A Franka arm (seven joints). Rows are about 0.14 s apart.
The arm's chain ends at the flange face. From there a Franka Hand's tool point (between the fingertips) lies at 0.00 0.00 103.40 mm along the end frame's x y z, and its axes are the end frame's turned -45 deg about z.
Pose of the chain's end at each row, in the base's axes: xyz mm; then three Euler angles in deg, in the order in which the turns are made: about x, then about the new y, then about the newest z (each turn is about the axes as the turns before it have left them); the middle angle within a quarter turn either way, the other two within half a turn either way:
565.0 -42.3 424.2 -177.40 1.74 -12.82
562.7 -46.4 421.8 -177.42 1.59 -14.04
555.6 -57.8 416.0 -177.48 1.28 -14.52
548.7 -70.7 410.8 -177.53 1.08 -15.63
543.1 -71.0 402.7 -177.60 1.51 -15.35
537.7 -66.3 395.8 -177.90 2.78 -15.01
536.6 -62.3 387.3 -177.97 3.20 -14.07
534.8 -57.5 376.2 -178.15 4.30 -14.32
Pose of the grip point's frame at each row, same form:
568.1 -37.6 321.0 -177.40 1.74 -57.82
565.6 -41.7 318.5 -177.42 1.59 -59.04
557.9 -53.3 312.7 -177.48 1.28 -59.52
550.6 -66.2 307.5 -177.53 1.08 -60.63
545.8 -66.7 299.4 -177.60 1.51 -60.35
542.7 -62.5 292.6 -177.90 2.78 -60.01
542.4 -58.6 284.1 -177.97 3.20 -59.07
542.6 -54.2 273.1 -178.15 4.30 -59.32

